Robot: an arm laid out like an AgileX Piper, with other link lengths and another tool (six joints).
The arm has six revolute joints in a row. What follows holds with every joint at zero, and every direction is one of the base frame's. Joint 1 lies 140.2 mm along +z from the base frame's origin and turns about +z. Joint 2 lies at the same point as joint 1 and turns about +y. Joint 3 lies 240 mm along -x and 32.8 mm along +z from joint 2 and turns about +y. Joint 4 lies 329.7 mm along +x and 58.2 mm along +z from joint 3 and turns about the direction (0.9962, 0, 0.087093). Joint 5 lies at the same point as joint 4 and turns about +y. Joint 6 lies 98.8 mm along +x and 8.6 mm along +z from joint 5 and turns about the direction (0.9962, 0, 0.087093). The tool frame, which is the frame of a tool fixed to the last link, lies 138.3 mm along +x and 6 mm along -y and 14.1 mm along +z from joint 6; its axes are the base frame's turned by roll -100.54, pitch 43 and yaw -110.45 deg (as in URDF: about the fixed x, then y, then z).
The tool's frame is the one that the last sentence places.
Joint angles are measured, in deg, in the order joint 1, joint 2, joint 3, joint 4, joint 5, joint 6. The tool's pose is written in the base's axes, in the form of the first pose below.
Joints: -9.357 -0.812 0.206 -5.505 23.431 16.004
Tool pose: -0.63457, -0.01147, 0.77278, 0.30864; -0.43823, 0.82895, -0.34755, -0.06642; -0.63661, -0.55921, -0.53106, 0.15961; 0, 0, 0, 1
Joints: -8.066 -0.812 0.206 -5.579 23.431 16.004
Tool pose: -0.62471, -0.03014, 0.78027, 0.31004; -0.45315, 0.82777, -0.33083, -0.05957; -0.63592, -0.56025, -0.53078, 0.15963; 0, 0, 0, 1
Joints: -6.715 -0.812 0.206 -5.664 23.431 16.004
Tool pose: -0.61403, -0.04963, 0.78772, 0.31134; -0.46860, 0.82602, -0.31323, -0.05238; -0.63512, -0.56146, -0.53045, 0.15966; 0, 0, 0, 1
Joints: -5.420 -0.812 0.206 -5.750 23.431 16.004
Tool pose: -0.60344, -0.06824, 0.79448, 0.31243; -0.48321, 0.82386, -0.29625, -0.04547; -0.63432, -0.56267, -0.53013, 0.15968; 0, 0, 0, 1
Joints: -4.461 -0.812 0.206 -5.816 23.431 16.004
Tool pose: -0.59538, -0.08198, 0.79925, 0.31314; -0.49390, 0.82197, -0.28361, -0.04034; -0.63370, -0.56361, -0.52987, 0.15970; 0, 0, 0, 1
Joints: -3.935 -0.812 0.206 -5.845 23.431 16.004
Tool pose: -0.59087, -0.08950, 0.80179, 0.31349; -0.49963, 0.82090, -0.27657, -0.03751; -0.63343, -0.56402, -0.52976, 0.15971; 0, 0, 0, 1
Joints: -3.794 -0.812 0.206 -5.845 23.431 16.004
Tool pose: -0.58964, -0.09152, 0.80246, 0.31358; -0.50109, 0.82068, -0.27459, -0.03674; -0.63343, -0.56402, -0.52976, 0.15971; 0, 0, 0, 1
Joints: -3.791 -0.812 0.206 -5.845 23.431 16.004
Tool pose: -0.58961, -0.09156, 0.80248, 0.31358; -0.50112, 0.82067, -0.27455, -0.03672; -0.63343, -0.56402, -0.52976, 0.15971; 0, 0, 0, 1
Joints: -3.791 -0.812 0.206 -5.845 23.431 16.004
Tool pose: -0.58961, -0.09156, 0.80248, 0.31358; -0.50112, 0.82067, -0.27455, -0.03672; -0.63343, -0.56402, -0.52976, 0.15971; 0, 0, 0, 1
